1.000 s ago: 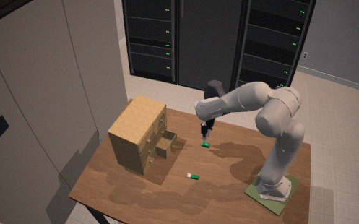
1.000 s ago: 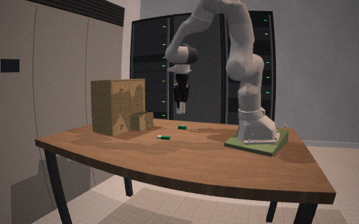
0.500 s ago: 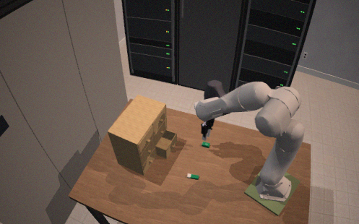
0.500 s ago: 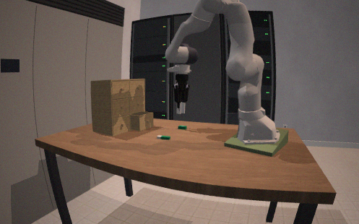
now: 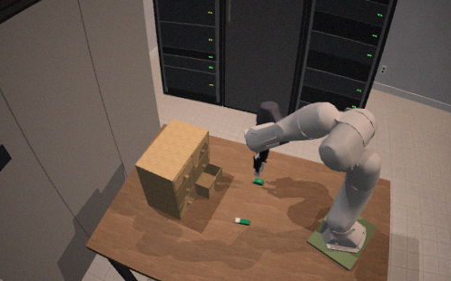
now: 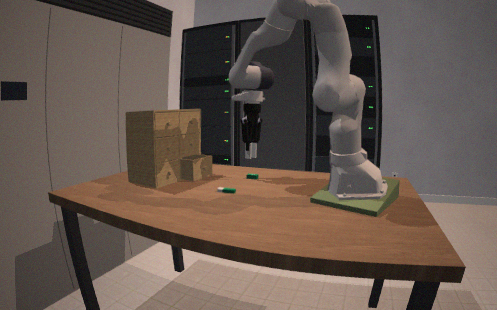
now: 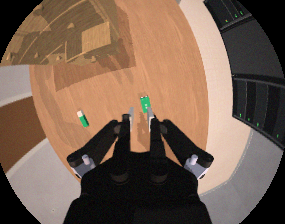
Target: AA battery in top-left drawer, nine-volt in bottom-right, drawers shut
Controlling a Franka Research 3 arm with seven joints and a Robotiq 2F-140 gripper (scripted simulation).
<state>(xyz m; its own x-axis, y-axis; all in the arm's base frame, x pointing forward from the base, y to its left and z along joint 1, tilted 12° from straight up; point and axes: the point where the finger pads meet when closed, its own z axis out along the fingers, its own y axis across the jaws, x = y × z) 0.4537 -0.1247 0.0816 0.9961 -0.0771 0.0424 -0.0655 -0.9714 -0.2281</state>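
Now: the nine-volt battery 120 mm below my hand, 10 mm to the right of it and 10 mm ahead of it. Round my hand: white-and-green cylinder 230 mm to the left, 120 mm below, 30 mm behind; AA battery 280 mm ahead, 260 mm to the left, 90 mm above.
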